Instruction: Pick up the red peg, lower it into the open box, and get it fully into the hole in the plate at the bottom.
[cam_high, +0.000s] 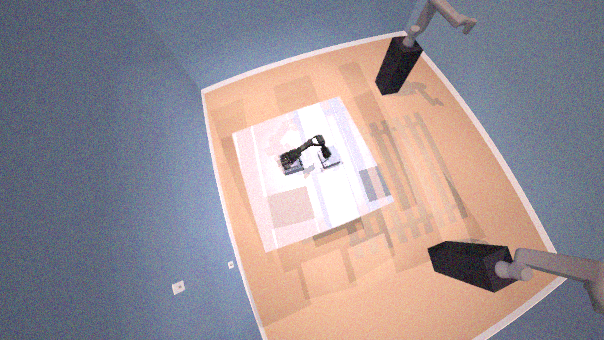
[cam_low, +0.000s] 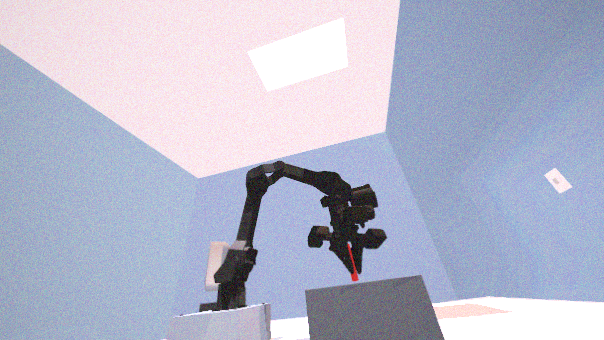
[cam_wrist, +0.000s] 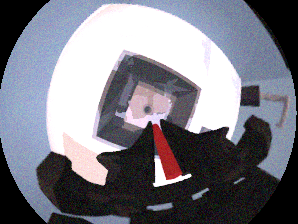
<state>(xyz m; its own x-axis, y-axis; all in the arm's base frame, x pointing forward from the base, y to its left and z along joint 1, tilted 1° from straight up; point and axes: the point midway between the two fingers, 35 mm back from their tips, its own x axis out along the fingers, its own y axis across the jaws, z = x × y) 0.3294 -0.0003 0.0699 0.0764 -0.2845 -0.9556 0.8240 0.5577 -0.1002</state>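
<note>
Right now the red peg is 10 mm behind my gripper tip, 20 mm to the left of it and 30 mm above it. From my gripper tip the other things lie so: plate (10 mm ahead, 10 mm to the right, 70 mm below); then grey box (10 mm ahead, 10 mm to the right, 90 mm below).
</note>
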